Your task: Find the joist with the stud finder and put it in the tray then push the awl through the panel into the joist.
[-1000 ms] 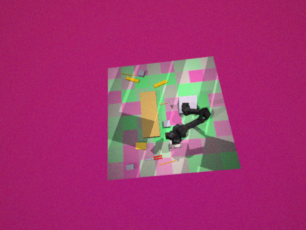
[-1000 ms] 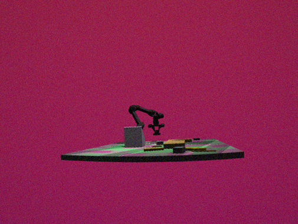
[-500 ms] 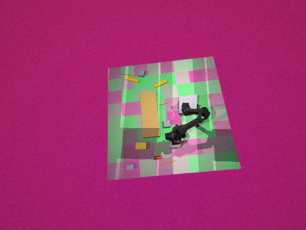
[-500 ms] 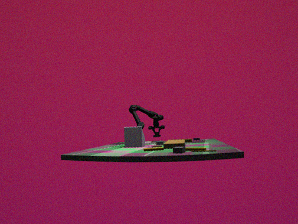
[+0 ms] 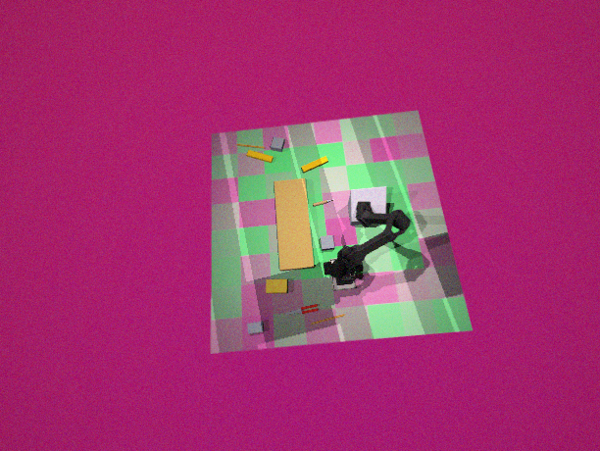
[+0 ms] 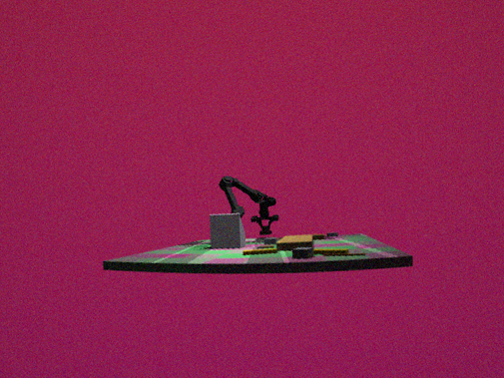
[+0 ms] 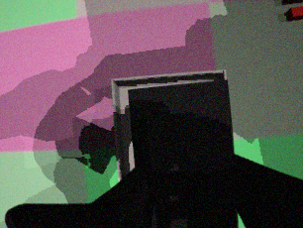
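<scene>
Now: gripper tip 1 cm to the left of the white tray and 7 cm above it. Also, from my gripper tip: yellow block 34 cm ahead, 5 cm to the left, 6 cm below; then stud finder 2 cm to the right, 2 cm above; then awl 7 cm ahead, 43 cm to the right, 7 cm below.
</scene>
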